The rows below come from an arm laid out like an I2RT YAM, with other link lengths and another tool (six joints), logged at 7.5 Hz.
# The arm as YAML. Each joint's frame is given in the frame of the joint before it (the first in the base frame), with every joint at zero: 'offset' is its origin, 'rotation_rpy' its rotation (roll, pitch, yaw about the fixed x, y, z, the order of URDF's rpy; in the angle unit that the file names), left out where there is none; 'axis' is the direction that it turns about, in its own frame. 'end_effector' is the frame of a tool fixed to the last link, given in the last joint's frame.
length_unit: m
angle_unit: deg
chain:
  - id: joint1
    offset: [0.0, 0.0, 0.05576]
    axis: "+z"
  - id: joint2
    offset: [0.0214, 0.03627, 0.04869]
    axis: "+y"
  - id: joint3
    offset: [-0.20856, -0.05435, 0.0]
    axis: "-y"
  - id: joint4
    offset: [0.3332, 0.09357, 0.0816]
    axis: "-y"
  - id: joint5
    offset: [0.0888, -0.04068, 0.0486]
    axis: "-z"
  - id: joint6
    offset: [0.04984, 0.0, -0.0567]
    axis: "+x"
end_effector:
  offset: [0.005, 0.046, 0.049]
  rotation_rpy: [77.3, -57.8, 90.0]
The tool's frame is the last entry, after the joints.
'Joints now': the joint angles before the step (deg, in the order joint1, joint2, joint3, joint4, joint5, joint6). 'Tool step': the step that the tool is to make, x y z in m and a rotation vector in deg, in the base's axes. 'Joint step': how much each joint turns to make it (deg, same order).
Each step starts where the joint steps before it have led.
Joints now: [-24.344, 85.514, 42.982, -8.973, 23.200, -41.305]
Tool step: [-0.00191, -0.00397, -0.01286, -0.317, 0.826, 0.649]
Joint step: [-0.705, 2.108, -0.266, 2.374, -0.347, -1.580]
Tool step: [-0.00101, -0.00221, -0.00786, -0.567, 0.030, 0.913]
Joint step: [-0.438, 1.232, -0.441, 2.464, -0.439, -1.497]
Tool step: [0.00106, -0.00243, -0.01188, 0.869, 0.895, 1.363]
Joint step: [-0.528, 3.243, 1.140, 1.405, -1.495, -1.317]
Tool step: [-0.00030, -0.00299, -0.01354, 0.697, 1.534, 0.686]
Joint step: [-0.527, 3.339, 1.228, 0.798, -0.703, -1.057]
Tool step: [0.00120, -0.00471, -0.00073, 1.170, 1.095, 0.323]
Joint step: [-0.704, 1.420, 1.760, -1.668, -1.052, -0.528]
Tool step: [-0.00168, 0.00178, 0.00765, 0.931, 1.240, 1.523]
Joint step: [-0.088, -1.226, 0.617, -2.980, -1.144, -1.228]
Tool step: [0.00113, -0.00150, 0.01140, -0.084, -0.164, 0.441]
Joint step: [-0.174, -1.586, 0.528, -1.767, -0.353, -0.529]
